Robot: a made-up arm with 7 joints. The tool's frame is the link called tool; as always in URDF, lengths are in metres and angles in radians. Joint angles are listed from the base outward. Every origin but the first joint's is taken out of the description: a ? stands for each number. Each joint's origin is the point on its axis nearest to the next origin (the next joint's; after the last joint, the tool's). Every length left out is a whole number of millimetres.
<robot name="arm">
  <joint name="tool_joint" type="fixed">
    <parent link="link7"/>
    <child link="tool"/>
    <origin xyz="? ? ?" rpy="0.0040 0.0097 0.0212"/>
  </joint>
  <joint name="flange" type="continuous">
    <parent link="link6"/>
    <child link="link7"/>
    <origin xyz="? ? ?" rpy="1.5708 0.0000 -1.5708"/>
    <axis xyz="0 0 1"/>
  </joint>
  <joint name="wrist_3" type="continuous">
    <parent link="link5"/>
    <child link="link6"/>
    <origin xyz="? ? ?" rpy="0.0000 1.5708 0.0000"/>
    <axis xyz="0 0 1"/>
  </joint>
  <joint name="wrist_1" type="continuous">
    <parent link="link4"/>
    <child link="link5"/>
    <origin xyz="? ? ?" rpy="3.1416 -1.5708 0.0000"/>
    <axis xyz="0 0 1"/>
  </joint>
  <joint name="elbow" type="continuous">
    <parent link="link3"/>
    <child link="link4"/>
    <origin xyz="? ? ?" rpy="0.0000 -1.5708 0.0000"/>
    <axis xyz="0 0 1"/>
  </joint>
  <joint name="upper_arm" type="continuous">
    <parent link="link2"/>
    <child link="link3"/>
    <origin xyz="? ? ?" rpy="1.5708 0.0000 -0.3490"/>
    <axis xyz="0 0 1"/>
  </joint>
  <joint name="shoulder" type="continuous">
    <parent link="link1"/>
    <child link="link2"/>
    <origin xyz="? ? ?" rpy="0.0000 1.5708 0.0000"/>
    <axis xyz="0 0 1"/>
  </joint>
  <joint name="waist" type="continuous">
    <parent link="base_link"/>
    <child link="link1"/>
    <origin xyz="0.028 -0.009 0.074" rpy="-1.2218 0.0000 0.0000"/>
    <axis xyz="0 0 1"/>
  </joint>
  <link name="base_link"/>
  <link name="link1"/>
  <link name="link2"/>
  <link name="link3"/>
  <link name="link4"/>
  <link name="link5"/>
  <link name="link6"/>
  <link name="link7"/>
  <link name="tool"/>
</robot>
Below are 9 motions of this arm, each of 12 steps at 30 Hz.
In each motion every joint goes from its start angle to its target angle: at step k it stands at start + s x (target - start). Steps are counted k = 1, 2, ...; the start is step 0. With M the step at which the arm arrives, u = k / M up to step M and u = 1 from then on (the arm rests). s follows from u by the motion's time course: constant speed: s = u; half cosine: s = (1 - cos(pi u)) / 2; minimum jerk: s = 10 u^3 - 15 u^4 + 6 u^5.
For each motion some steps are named. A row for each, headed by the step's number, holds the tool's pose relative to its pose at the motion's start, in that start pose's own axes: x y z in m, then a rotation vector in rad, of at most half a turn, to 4 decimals.
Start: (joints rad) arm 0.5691 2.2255 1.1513 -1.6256 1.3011 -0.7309 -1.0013
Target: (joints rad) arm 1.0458 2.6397 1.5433 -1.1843 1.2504 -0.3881 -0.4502
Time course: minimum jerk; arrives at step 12
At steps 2, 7, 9, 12:
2: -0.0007 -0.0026 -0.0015 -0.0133 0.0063 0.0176
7: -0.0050 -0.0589 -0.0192 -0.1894 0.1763 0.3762
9: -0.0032 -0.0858 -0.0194 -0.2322 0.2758 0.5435
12: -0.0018 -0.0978 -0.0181 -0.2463 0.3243 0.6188

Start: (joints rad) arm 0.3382 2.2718 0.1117 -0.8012 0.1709 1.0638 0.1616
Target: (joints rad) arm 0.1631 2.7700 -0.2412 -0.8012 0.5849 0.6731 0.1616
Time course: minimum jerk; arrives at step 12
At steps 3, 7, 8, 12:
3: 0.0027 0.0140 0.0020 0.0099 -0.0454 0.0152
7: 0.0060 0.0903 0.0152 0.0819 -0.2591 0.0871
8: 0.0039 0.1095 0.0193 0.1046 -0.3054 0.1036
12: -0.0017 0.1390 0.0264 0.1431 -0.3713 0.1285

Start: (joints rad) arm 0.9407 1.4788 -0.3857 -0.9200 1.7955 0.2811 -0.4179
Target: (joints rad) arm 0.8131 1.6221 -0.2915 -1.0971 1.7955 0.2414 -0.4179
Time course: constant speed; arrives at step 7
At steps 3, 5, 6, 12:
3: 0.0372 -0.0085 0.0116 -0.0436 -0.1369 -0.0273
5: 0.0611 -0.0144 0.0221 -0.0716 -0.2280 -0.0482
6: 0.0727 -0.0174 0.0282 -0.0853 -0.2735 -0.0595
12: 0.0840 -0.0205 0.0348 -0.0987 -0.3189 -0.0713

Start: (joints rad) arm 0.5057 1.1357 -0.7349 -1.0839 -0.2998 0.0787 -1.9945
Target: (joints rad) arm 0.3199 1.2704 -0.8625 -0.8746 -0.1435 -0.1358 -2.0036
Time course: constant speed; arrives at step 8
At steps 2, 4, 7, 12:
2: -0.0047 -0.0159 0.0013 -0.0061 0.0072 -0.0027
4: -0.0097 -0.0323 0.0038 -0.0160 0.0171 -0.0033
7: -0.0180 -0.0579 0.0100 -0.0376 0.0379 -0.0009
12: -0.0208 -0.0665 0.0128 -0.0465 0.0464 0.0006

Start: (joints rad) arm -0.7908 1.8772 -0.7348 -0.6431 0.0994 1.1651 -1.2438
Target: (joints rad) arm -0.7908 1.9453 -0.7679 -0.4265 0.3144 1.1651 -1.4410
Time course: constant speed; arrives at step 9
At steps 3, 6, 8, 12:
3: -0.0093 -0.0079 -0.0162 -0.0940 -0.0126 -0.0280
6: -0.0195 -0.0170 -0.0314 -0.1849 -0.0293 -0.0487
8: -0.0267 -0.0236 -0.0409 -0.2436 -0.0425 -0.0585
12: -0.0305 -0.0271 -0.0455 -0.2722 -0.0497 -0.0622

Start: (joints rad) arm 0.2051 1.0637 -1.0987 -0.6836 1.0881 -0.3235 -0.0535
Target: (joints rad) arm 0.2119 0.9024 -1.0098 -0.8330 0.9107 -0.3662 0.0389
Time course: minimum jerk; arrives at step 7
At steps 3, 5, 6, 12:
3: 0.0076 -0.0283 -0.0097 -0.0952 -0.0676 0.0427
5: 0.0205 -0.0651 -0.0188 -0.2167 -0.1620 0.1013
6: 0.0242 -0.0741 -0.0204 -0.2461 -0.1864 0.1162
12: 0.0250 -0.0758 -0.0207 -0.2517 -0.1911 0.1191

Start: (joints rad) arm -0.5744 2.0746 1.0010 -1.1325 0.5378 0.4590 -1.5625
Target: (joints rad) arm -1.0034 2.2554 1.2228 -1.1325 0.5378 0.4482 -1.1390
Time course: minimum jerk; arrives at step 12
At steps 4, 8, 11, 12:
4: -0.0318 0.0263 0.0101 0.0974 0.0754 0.1604
8: -0.1226 0.0799 0.0624 0.4036 0.2451 0.5889
11: -0.1535 0.0913 0.0885 0.5252 0.2906 0.7322
12: -0.1543 0.0916 0.0892 0.5283 0.2917 0.7357

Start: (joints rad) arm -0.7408 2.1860 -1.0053 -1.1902 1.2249 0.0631 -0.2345
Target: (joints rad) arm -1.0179 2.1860 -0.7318 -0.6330 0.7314 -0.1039 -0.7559
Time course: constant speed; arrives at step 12
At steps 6, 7, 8, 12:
6: -0.0004 0.0676 0.0310 0.3999 -0.0135 -0.3290
7: -0.0028 0.0772 0.0379 0.4614 0.0056 -0.3786
8: -0.0058 0.0862 0.0451 0.5202 0.0303 -0.4263
12: -0.0242 0.1154 0.0757 0.7196 0.1803 -0.5977

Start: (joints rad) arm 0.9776 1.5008 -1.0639 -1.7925 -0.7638 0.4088 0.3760
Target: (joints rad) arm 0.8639 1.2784 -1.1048 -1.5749 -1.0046 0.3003 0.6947
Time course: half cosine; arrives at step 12
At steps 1, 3, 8, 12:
1: 0.0002 -0.0001 -0.0006 0.0016 -0.0017 0.0029
3: 0.0015 -0.0010 -0.0048 0.0128 -0.0148 0.0243
8: 0.0100 -0.0040 -0.0251 0.0499 -0.0813 0.1172
12: 0.0145 -0.0046 -0.0335 0.0581 -0.1106 0.1521

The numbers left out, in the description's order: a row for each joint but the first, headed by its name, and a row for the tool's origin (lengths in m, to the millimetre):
tool: 0.001 0.012 0.000
flange: 0.012 0.006 0.000
wrist_3: 0.006 -0.017 0.000
wrist_1: -0.182 -0.020 0.000
elbow: 0.015 0.031 0.000
upper_arm: 0.043 0.176 0.000
shoulder: 0.032 -0.014 0.000

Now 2 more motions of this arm.
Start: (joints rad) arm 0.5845 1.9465 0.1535 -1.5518 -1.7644 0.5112 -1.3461
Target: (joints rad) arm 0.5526 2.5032 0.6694 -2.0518 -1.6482 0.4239 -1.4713
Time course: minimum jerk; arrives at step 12
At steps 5, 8, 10, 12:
5: -0.0493 -0.0585 -0.0452 -0.1228 0.2718 -0.0992
8: -0.1369 -0.1156 -0.0687 -0.2283 0.6622 -0.2403
10: -0.1743 -0.1302 -0.0667 -0.2537 0.8257 -0.3006
12: -0.1819 -0.1326 -0.0655 -0.2578 0.8596 -0.3131

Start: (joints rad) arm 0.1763 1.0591 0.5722 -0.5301 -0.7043 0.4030 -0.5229
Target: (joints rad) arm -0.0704 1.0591 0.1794 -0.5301 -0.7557 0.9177 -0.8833
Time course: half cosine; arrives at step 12
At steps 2, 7, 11, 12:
2: 0.0045 0.0017 0.0021 -0.0062 0.0163 -0.0380
7: 0.0389 0.0165 0.0217 -0.0476 0.1667 -0.3489
11: 0.0572 0.0258 0.0355 -0.0683 0.2771 -0.5308
12: 0.0580 0.0263 0.0361 -0.0693 0.2828 -0.5391

